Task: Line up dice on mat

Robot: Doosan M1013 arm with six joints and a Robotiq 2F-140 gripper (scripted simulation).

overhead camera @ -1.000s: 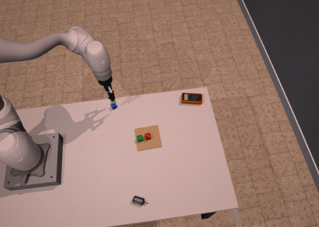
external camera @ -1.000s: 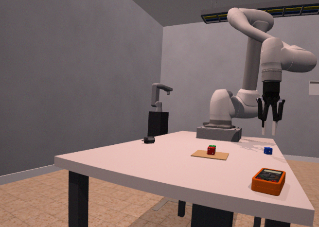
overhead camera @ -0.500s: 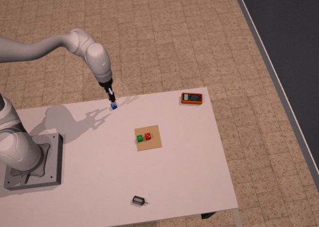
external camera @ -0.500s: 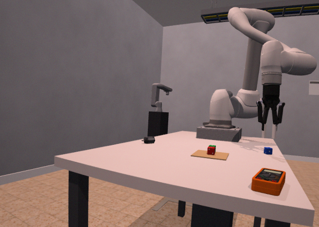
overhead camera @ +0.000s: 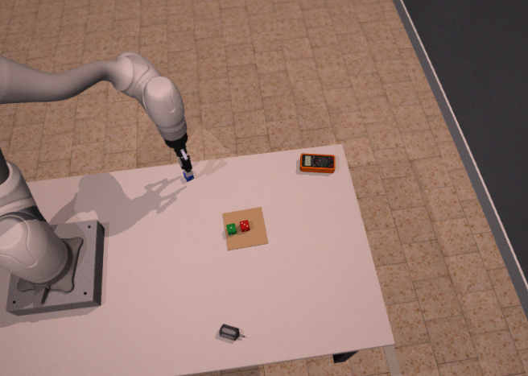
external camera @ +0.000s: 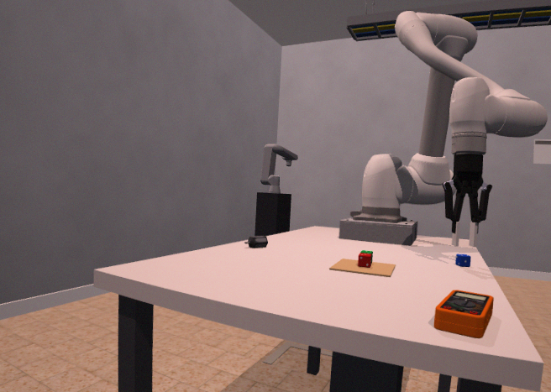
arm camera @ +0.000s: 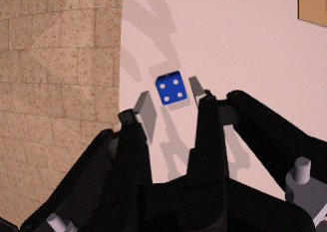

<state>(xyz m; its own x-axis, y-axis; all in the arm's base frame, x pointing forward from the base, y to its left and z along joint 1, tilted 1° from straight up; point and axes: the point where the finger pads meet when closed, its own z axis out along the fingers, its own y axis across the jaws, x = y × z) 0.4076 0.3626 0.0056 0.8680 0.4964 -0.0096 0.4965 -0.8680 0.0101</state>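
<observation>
My hand is 70 mm above the blue die. From my hand the other things lie so: red die: 210 mm ahead, 210 mm to the right, 70 mm below; then green die: 170 mm ahead, 220 mm to the right, 70 mm below; then tan mat: 210 mm ahead, 210 mm to the right, 80 mm below.
</observation>
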